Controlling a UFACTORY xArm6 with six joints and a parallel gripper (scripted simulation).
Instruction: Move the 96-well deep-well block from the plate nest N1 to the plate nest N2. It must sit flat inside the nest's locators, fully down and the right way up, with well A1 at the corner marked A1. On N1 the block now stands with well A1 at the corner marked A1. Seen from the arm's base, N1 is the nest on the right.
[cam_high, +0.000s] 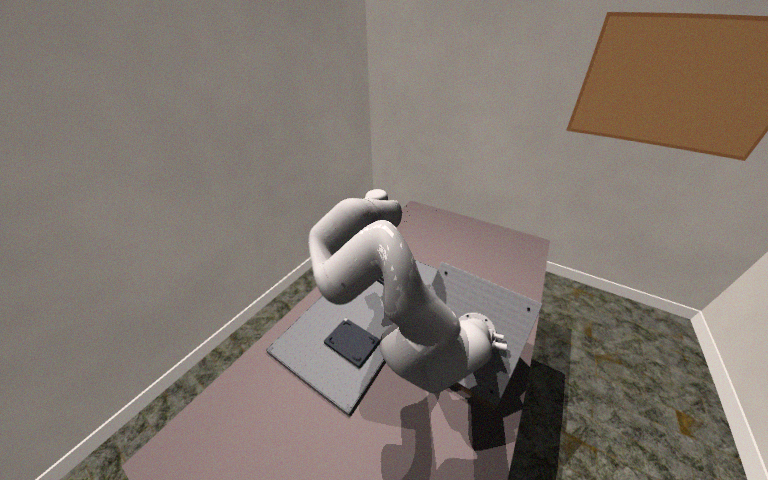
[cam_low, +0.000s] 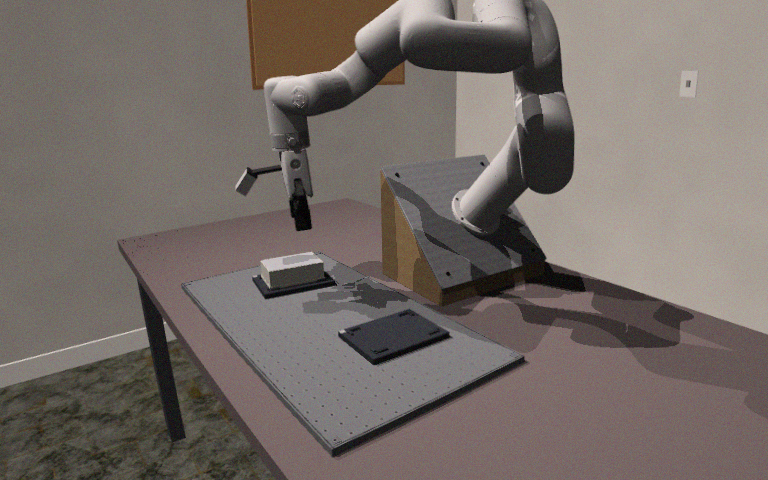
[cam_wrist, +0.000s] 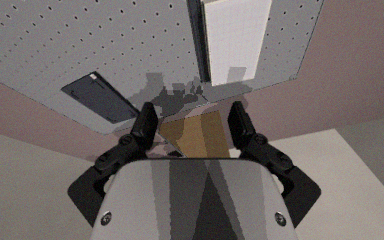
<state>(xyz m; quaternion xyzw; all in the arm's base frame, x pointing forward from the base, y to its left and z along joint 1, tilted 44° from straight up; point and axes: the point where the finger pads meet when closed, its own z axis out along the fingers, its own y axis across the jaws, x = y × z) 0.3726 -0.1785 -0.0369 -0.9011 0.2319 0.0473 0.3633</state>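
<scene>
The white deep-well block lies 10 mm behind my hand, 70 mm to the right of it and 140 mm below it.
</scene>
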